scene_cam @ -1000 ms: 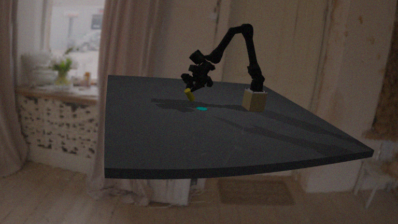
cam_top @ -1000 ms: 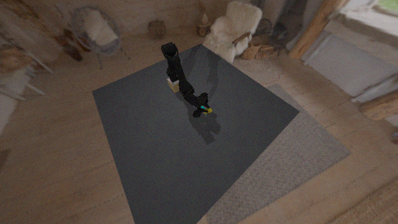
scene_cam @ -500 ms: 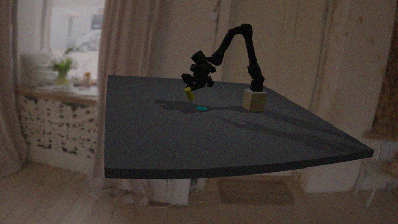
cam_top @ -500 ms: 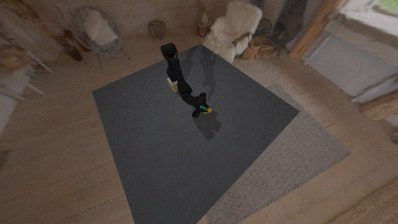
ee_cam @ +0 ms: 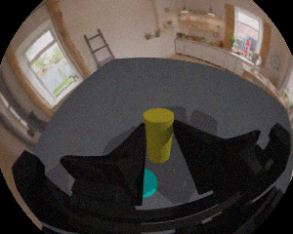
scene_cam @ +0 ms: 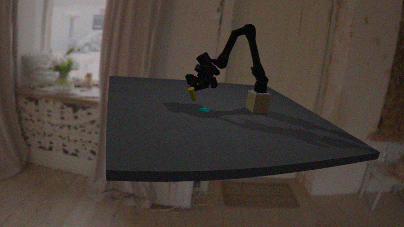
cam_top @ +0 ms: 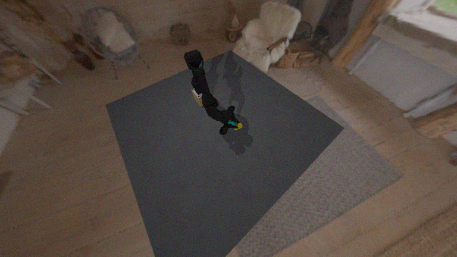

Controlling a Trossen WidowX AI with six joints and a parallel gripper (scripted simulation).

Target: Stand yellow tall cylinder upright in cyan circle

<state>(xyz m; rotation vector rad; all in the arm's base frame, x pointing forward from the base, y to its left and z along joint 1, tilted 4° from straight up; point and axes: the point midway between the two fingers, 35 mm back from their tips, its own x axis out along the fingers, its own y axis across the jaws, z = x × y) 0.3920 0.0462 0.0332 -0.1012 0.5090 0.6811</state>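
My gripper tip is now 80 mm past the cyan circle, 10 mm to the left of it and 100 mm above it. From my gripper tip the other things lie so: yellow cylinder: 10 mm behind, 20 mm below.
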